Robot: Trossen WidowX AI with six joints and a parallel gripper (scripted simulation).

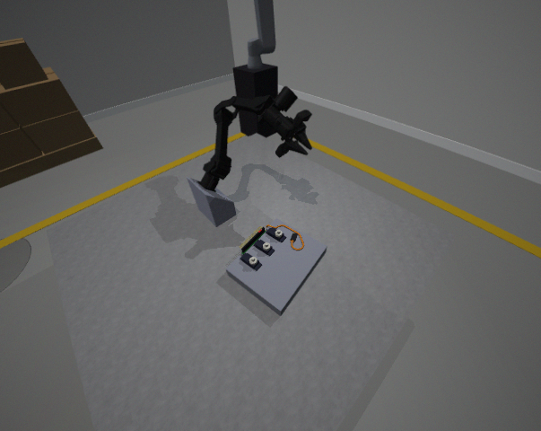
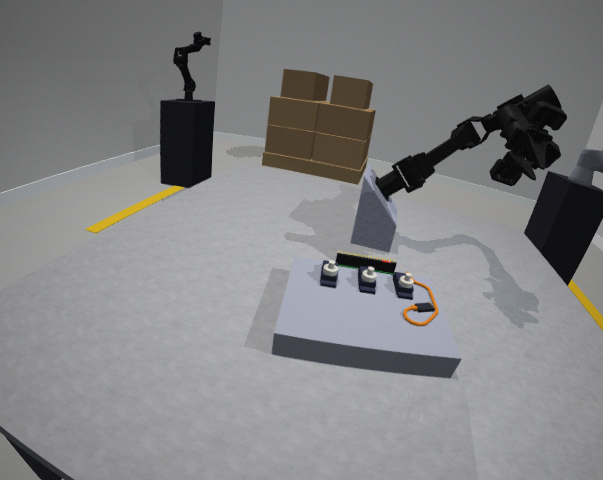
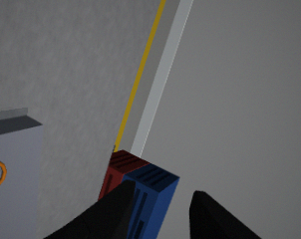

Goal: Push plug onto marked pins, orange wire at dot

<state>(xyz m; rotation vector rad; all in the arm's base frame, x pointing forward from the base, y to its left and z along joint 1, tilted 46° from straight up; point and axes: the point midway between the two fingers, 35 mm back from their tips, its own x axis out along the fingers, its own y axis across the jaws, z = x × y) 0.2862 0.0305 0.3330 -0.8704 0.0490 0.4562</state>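
My gripper tip is 25 cm above the red band, 23 cm to the left of it and 2 cm past it. Round my gripper tip: grey holder block: 30 cm below, 25 cm to the right, 14 cm ahead; pin row: 27 cm to the right, 27 cm below, 2 cm behind.
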